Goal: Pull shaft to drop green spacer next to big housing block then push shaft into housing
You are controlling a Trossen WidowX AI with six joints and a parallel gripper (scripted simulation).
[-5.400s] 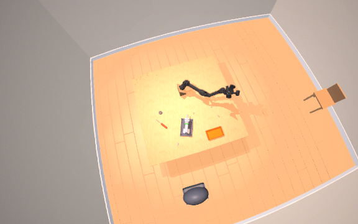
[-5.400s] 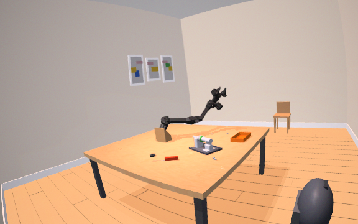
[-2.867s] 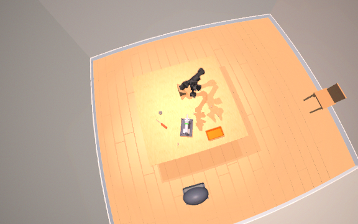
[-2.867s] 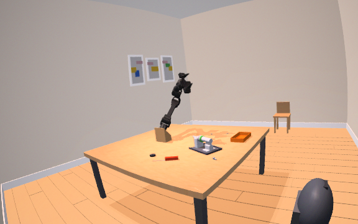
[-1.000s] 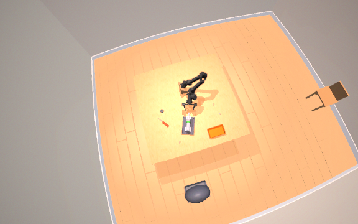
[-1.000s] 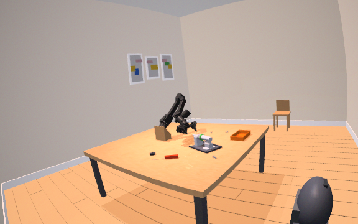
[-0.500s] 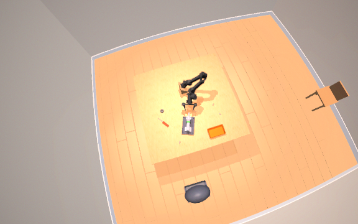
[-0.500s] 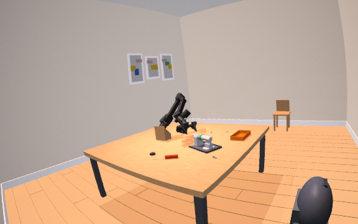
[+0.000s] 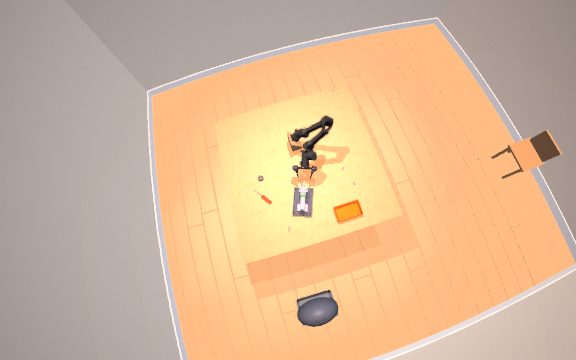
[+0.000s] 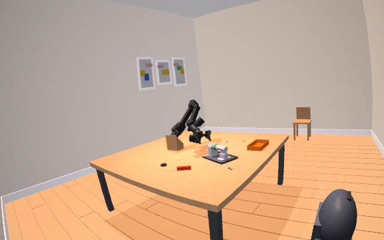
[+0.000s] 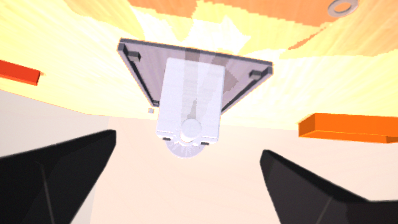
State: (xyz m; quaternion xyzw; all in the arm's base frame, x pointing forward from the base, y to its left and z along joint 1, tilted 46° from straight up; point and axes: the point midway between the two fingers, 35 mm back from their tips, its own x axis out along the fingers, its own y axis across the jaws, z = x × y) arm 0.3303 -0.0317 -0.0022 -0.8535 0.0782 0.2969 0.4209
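My gripper tip is 80 mm short of the light grey shaft, 30 mm to the left of it and 10 mm above it. Round my gripper tip: small green spacer 120 mm ahead, 50 mm to the right, 10 mm below; then small dark disc 150 mm behind, 330 mm to the right, 90 mm below; then red screwdriver 360 mm to the right, 90 mm below.
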